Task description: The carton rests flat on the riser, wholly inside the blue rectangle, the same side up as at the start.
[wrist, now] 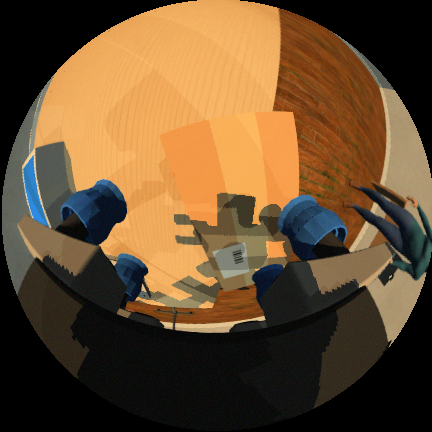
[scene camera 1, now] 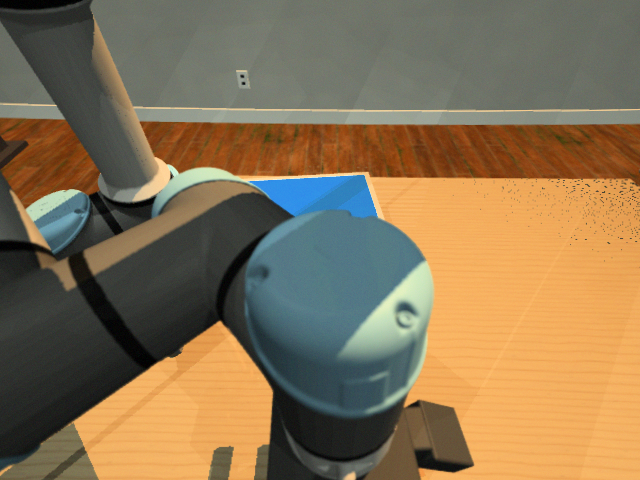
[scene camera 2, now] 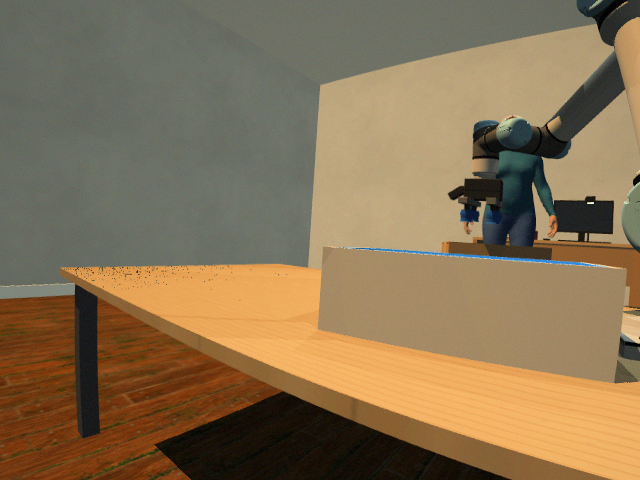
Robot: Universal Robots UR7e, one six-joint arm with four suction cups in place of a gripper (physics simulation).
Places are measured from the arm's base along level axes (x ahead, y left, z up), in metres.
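Where they show: hand, tool point: (wrist: 199, 249) (scene camera 2: 481, 222).
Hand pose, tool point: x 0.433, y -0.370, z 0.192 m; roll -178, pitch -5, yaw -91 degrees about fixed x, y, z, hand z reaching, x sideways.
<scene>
After its pixels a point has its place.
The orange-brown carton (wrist: 232, 155) @[x 0.500, y -0.401, z 0.130 m] rests on the table below the cups in the wrist view. A lighter band runs over its top, and a white barcode label is on its near side. My gripper (scene camera 2: 481, 215) @[x 0.433, y -0.370, z 0.192 m] (wrist: 201, 250) @[x 0.433, y -0.370, z 0.192 m] hangs above the carton, its blue cups pointing down, apart from it and holding nothing. In scene camera 1 the arm hides the cups and the carton. The riser (scene camera 2: 465, 310) @[x 0.385, y 0.257, z 0.039 m] (wrist: 53, 162) @[x 0.529, y 0.061, z 0.028 m] stands on the table, away from the carton. The blue rectangle (scene camera 1: 325, 192) @[x 0.465, y 0.183, z 0.102 m] (wrist: 35, 185) is on its top, partly hidden by the arm in scene camera 1.
The wooden table (scene camera 1: 516, 310) @[x 0.852, y -0.095, z -0.019 m] (scene camera 2: 222, 304) @[x 0.794, y 0.255, z -0.019 m] (wrist: 90, 115) @[x 0.623, y -0.075, z -0.019 m] carries the riser and carton. The carton is near a table edge, with floor (wrist: 330, 125) beyond. A person (scene camera 2: 522, 180) (wrist: 417, 245) stands behind the gripper in scene camera 2. A monitor (scene camera 2: 583, 217) stands at the right.
</scene>
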